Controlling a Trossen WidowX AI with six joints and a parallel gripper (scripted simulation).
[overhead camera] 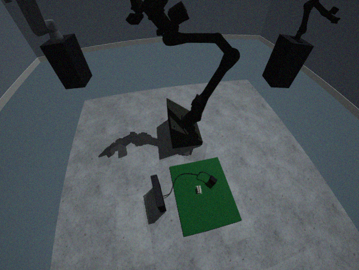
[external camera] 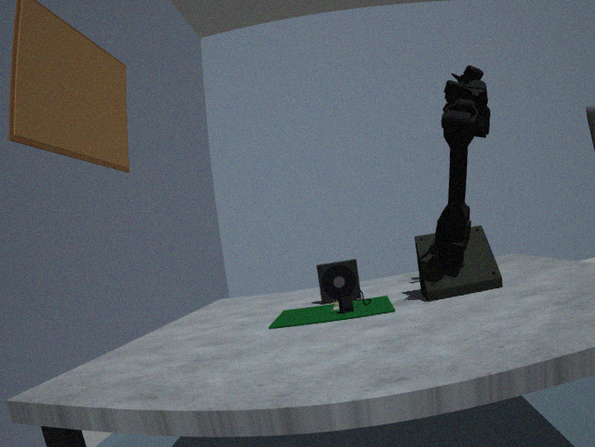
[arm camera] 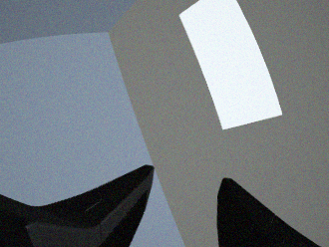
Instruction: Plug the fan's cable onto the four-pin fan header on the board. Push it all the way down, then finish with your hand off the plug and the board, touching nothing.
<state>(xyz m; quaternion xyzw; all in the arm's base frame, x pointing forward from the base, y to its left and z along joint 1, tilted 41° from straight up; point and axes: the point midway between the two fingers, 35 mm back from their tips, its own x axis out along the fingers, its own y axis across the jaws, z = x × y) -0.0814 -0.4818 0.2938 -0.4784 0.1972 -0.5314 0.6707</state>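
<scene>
My gripper tip is 410 mm short of the dark fan plug, 290 mm to the right of it and 620 mm above it. Round my gripper tip: four-pin header 440 mm ahead, 230 mm to the left, 640 mm below; then green board 450 mm ahead, 240 mm to the left, 660 mm below; then dark fan 460 mm ahead, 70 mm to the left, 590 mm below.
</scene>
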